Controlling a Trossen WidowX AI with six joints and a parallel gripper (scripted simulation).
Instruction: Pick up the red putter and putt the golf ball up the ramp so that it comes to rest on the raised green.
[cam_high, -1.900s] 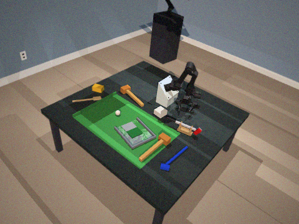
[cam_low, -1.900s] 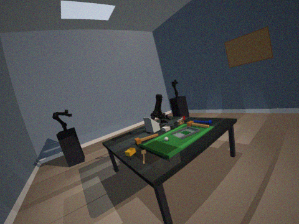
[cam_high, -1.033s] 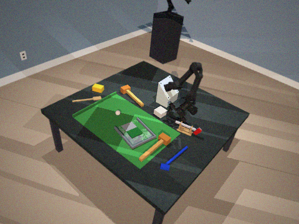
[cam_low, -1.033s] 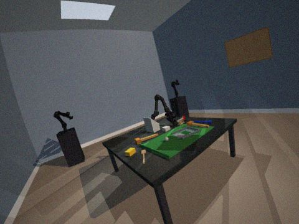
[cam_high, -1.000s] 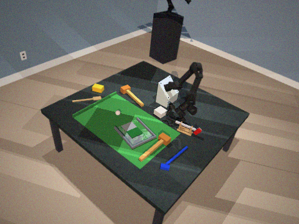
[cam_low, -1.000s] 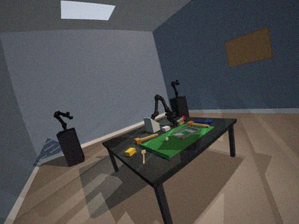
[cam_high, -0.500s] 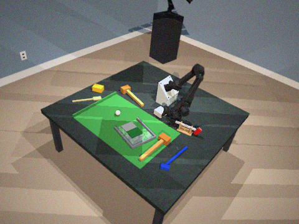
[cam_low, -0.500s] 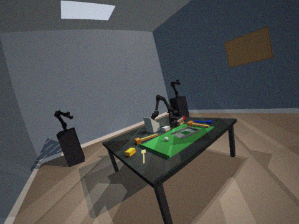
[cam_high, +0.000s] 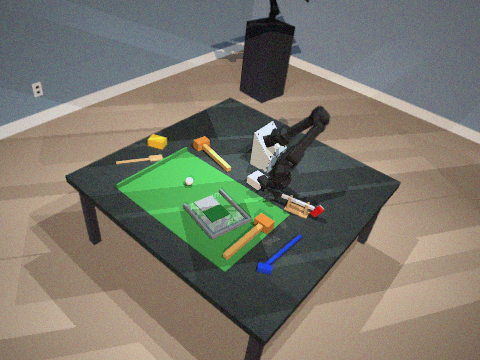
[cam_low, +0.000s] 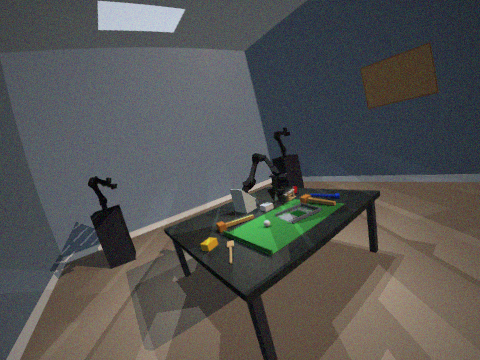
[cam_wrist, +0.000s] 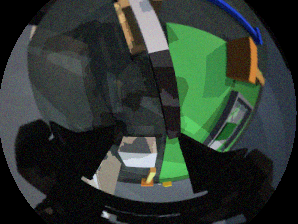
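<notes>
Now: gripper tip 160 mm to the right of the red putter, 30 mm past it and 10 mm below it. Round my gripper tip: wooden stand (170 mm to the left, 30 mm behind, 10 mm below); then white block (100 mm to the right, 20 mm below, 20 mm behind); then blue putter (310 mm to the left, 240 mm ahead, 30 mm below).
</notes>
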